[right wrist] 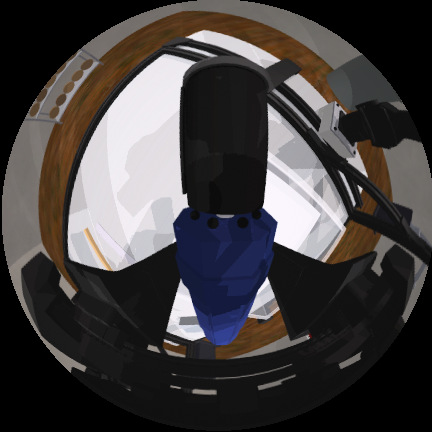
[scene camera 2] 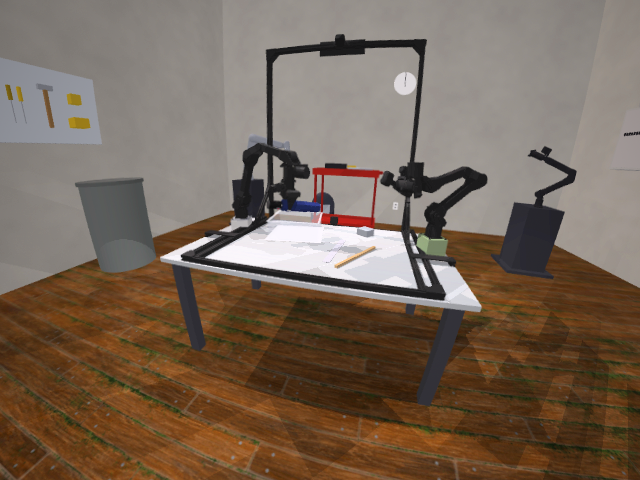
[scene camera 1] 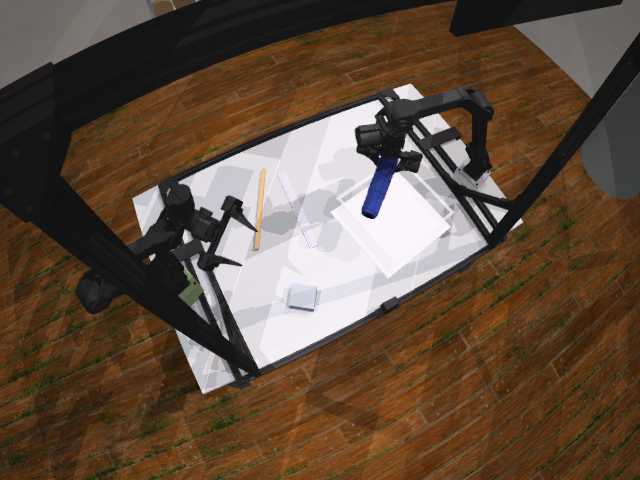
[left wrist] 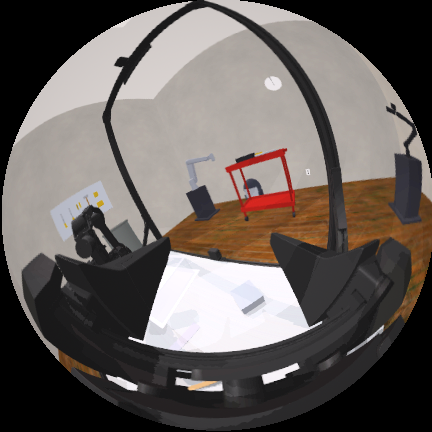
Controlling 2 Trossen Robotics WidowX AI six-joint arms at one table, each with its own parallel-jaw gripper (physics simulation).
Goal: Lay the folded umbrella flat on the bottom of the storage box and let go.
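The folded blue umbrella has a black handle, seen in the right wrist view. My right gripper is shut on the umbrella near its handle end and holds it above the storage box. In scene camera 2 the umbrella looks roughly level. The storage box is white with low walls; its bottom shows in scene camera 1, partly behind the umbrella. My left gripper is open and empty at the left of scene camera 1, away from the box.
An orange stick and a pale strip lie left of the box in scene camera 1. A small grey-blue block lies below them. A black frame edges the table.
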